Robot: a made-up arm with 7 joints.
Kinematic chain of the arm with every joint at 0, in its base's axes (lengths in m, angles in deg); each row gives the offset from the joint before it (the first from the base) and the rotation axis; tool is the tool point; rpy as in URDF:
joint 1: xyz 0 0 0.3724 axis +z
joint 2: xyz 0 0 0 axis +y
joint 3: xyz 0 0 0.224 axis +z
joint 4: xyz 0.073 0 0 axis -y
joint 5: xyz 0.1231 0 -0.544 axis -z
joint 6: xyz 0 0 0 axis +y
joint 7: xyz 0.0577 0 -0.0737 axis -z
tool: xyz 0 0 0 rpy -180 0 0
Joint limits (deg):
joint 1: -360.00..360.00
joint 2: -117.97..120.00
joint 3: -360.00..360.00
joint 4: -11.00..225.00
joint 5: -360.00..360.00
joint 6: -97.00..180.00
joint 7: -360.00..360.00
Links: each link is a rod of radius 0.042 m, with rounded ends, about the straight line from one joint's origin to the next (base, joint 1, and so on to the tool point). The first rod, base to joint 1, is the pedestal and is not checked.
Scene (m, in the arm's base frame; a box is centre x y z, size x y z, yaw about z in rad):
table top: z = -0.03
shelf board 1: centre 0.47 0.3 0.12 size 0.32 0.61 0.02 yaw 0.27
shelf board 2: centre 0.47 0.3 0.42 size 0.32 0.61 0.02 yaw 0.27
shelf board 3: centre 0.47 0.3 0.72 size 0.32 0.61 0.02 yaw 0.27
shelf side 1: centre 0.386 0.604 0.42 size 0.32 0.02 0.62 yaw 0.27
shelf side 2: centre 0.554 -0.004 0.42 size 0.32 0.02 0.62 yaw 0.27
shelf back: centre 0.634 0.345 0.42 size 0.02 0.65 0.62 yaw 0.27
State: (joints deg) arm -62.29 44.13 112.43 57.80 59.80 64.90 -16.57
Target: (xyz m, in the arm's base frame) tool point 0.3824 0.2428 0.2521
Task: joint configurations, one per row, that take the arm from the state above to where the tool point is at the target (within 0.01 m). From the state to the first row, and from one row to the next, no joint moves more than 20 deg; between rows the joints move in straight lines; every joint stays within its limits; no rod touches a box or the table.
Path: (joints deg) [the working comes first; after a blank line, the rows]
Joints at the target: -99.98 47.10 99.95 20.78 49.28 96.13 -16.57
Straight joint move there: touches shelf board 2.

1: -62.66 61.68 114.71 40.60 53.32 84.64 -4.95
2: -63.04 79.22 116.99 23.40 46.84 104.37 6.68
3: -63.41 96.77 119.27 6.20 40.36 124.11 18.30
4: -63.78 114.31 121.55 -11.00 33.89 143.85 29.92
5: -64.93 96.30 121.12 -9.10 38.01 137.40 20.45
6: -66.07 78.29 120.69 -7.20 42.13 130.96 10.98
7: -67.22 60.28 120.26 -5.31 46.26 124.51 1.51
8: -68.36 42.27 119.83 -3.41 50.38 118.07 -7.96
9: -69.51 24.26 119.40 -1.51 54.50 111.62 -17.43
10: -84.75 35.68 109.68 9.63 51.89 103.88 -17.00
11: -99.98 47.10 99.95 20.78 49.28 96.13 -16.57

